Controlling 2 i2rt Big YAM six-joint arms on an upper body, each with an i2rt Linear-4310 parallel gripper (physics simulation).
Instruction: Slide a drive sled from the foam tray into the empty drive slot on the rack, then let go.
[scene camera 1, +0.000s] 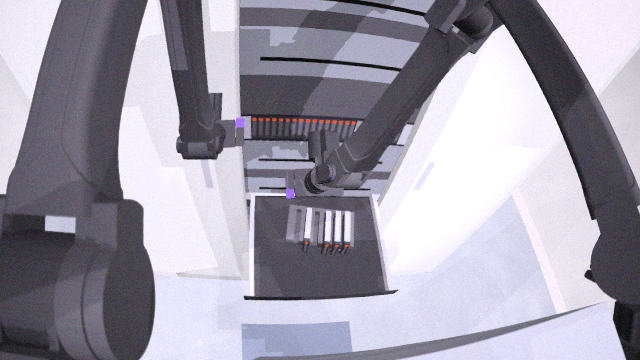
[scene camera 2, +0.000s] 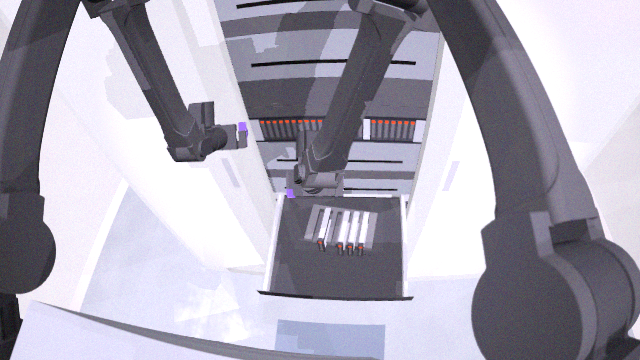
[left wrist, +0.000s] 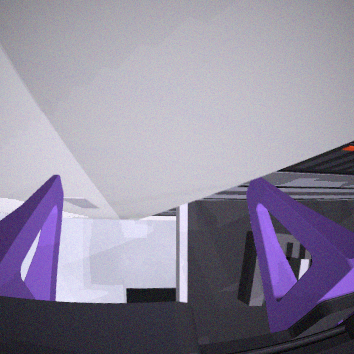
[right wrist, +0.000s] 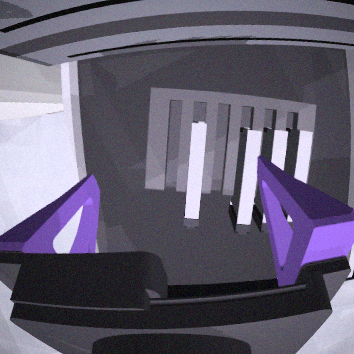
My left gripper (scene camera 2: 231, 133) is 92 cm from the lens. A white cabinet wall (scene camera 2: 211, 207): 132 cm from the lens. A shelf (scene camera 2: 298, 269): 104 cm from the lens. The marked spots on the white cabinet wall and the shelf are 48 cm apart.
